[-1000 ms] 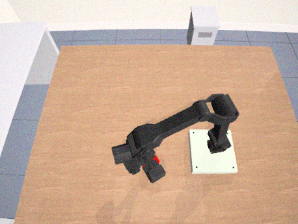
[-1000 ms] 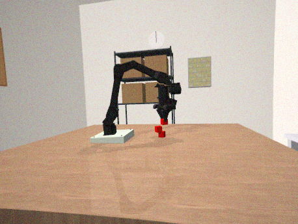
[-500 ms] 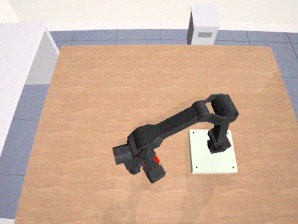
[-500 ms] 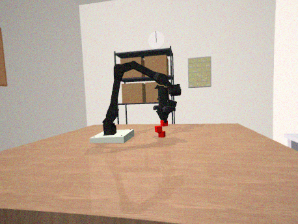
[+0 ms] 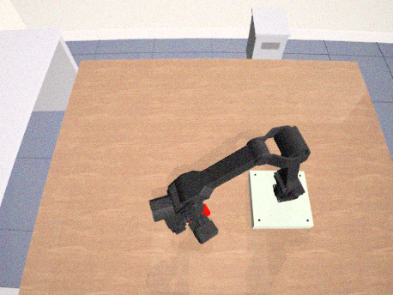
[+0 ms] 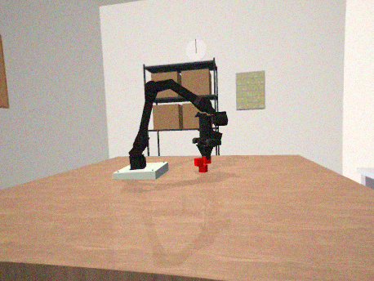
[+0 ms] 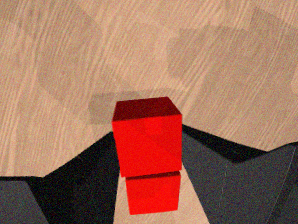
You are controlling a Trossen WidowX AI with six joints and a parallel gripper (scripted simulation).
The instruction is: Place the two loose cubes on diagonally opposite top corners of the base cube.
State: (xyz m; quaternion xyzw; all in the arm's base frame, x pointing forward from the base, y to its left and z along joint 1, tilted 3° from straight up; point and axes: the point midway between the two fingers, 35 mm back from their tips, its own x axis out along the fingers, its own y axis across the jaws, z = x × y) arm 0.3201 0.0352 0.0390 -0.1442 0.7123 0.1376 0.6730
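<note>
The red cube lies right at my gripper tip.
</note>
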